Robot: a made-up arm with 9 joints. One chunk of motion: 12 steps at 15 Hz.
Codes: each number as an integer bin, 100 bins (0 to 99) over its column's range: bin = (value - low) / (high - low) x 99, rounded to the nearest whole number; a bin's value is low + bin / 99 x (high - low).
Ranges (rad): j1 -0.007..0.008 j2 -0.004..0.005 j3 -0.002..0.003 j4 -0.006..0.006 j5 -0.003..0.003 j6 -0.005..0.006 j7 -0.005..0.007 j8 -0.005..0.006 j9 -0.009..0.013
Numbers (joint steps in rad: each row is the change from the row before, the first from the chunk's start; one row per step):
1: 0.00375 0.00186 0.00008 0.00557 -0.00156 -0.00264 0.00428 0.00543 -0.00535
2: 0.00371 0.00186 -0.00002 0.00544 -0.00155 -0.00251 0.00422 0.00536 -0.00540
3: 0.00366 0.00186 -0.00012 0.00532 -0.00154 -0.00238 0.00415 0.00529 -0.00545
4: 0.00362 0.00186 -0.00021 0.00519 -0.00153 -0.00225 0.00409 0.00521 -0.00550
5: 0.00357 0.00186 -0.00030 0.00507 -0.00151 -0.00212 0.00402 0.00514 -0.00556
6: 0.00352 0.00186 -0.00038 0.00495 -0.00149 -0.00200 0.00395 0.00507 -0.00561
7: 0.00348 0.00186 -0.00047 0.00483 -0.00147 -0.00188 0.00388 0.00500 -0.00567
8: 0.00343 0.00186 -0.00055 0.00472 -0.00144 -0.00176 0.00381 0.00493 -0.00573
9: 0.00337 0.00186 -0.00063 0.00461 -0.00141 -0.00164 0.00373 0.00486 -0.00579
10: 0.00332 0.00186 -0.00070 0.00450 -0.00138 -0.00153 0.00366 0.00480 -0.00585
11: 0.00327 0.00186 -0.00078 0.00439 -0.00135 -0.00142 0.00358 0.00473 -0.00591
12: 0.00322 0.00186 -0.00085 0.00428 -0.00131 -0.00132 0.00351 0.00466 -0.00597
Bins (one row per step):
1: 71 64 41 95 24 21 77 94 16
2: 71 64 39 94 24 22 76 93 16
3: 70 64 37 93 24 24 75 93 16
4: 70 64 35 92 24 25 75 92 16
5: 70 64 34 91 25 26 74 91 15
6: 69 64 32 90 25 27 74 91 15
7: 69 64 30 89 25 28 73 90 15
8: 69 64 29 88 26 29 73 89 15
9: 68 64 27 88 26 30 72 89 14
10: 68 64 26 87 27 31 71 88 14
11: 68 64 24 86 27 32 71 88 14
12: 67 64 23 85 28 33 70 87 14

